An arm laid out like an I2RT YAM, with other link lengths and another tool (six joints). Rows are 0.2 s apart.
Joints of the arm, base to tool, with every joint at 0 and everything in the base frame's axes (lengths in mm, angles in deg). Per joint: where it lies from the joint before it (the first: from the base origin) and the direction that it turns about. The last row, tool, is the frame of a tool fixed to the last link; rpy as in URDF.
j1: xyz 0 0 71.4 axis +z
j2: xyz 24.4 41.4 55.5 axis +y
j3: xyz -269.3 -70.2 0 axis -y
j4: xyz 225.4 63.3 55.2 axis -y
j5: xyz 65.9 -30.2 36 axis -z
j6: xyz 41.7 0 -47.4 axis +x
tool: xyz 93 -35 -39 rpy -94.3 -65.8 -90
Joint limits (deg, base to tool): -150..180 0..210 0..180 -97..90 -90..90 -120..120
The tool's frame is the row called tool.
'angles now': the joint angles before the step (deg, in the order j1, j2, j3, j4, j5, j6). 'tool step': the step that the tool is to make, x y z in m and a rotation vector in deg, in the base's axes. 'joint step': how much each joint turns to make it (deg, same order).
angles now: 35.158, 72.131, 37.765, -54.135, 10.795, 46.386
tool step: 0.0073, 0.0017, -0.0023, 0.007, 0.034, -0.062
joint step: -1.072, 1.933, 0.629, 1.473, -0.053, -1.027
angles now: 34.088, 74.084, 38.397, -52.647, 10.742, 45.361
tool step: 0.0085, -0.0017, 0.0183, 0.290, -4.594, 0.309
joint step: -0.156, -3.798, 3.048, -2.746, 2.294, -0.628
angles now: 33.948, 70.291, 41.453, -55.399, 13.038, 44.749
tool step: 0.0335, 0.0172, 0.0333, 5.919, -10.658, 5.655
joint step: 0.120, -4.162, 6.893, 2.394, -0.167, -5.769
